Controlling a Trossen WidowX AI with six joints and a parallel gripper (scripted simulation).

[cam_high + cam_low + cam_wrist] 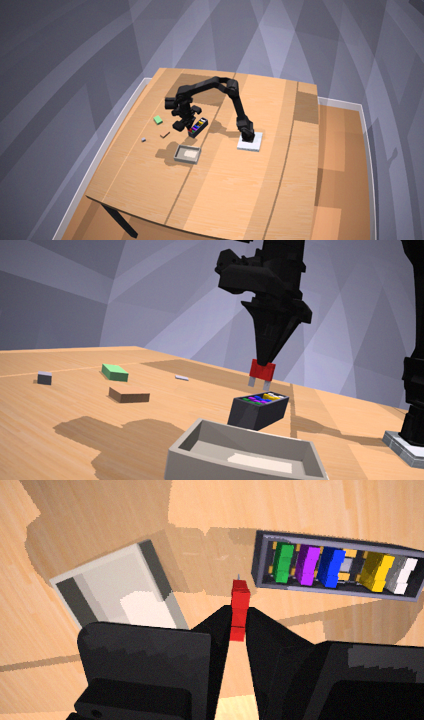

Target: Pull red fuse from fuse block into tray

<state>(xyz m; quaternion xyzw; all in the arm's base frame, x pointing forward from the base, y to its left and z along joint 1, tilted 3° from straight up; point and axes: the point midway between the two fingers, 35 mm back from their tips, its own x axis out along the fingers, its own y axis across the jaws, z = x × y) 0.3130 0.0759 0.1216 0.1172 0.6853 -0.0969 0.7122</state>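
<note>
Now: the tray 20 mm behind my gripper tip, 120 mm to the left of it and 90 mm below it. From my gripper tip the other things lie so: red fuse (10 mm below); brown block (180 mm ahead, 90 mm below); green block (270 mm ahead, 100 mm to the right, 90 mm below).
</note>
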